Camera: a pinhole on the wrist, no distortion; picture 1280 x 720 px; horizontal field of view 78.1 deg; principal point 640.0 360.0 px. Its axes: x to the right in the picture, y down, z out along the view. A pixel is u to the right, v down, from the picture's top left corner.
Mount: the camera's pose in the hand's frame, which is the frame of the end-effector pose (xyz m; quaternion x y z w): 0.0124 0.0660 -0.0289 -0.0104 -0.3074 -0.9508 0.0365
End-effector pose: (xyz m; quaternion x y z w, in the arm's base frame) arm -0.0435 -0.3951 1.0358 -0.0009 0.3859 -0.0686 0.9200
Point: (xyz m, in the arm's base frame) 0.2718 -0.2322 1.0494
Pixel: 159.7 507.6
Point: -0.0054 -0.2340 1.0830
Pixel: 881.3 144.4
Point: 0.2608 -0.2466 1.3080
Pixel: 688.6 678.0
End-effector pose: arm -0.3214 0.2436 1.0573 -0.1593 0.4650 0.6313 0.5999
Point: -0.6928 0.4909 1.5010
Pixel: 779.7 48.4
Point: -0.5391 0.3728 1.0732
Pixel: outside the picture
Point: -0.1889 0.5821 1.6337
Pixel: outside the picture
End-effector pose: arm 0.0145 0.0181 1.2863 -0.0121 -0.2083 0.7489 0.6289
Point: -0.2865 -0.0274 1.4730
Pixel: 521.6 472.6
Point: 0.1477 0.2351 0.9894
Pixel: behind the camera
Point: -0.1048 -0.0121 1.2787
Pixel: 805.7 304.7
